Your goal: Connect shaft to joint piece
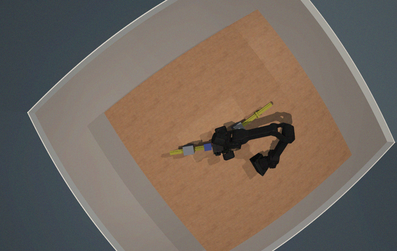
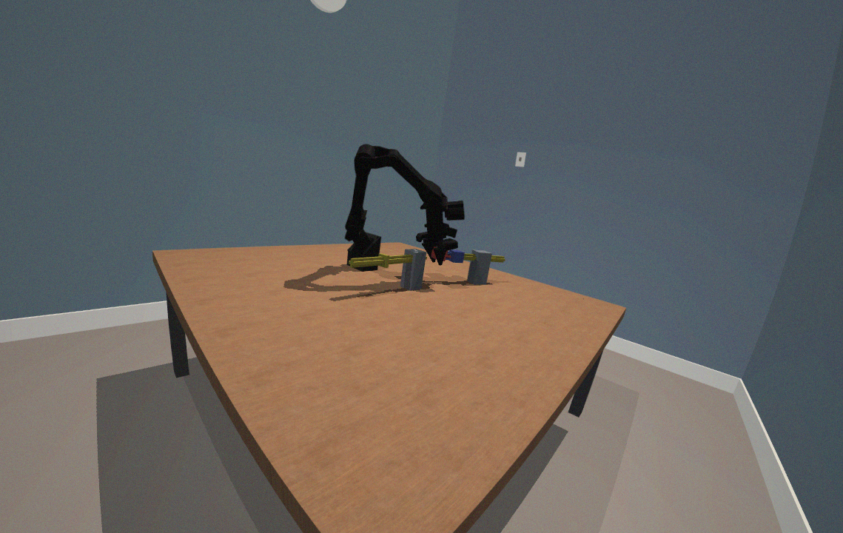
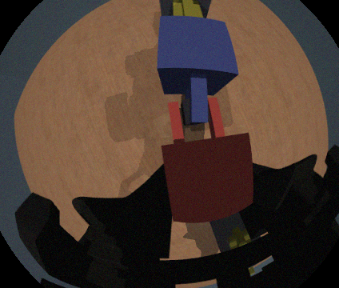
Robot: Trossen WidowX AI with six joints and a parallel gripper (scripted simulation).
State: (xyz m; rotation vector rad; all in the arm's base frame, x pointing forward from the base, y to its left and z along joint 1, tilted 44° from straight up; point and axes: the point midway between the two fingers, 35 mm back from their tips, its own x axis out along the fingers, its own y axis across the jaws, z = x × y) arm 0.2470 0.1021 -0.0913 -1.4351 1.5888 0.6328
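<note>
Right now the red square joint piece is 4 cm above my gripper tip and 1 cm to the left of it.
</note>
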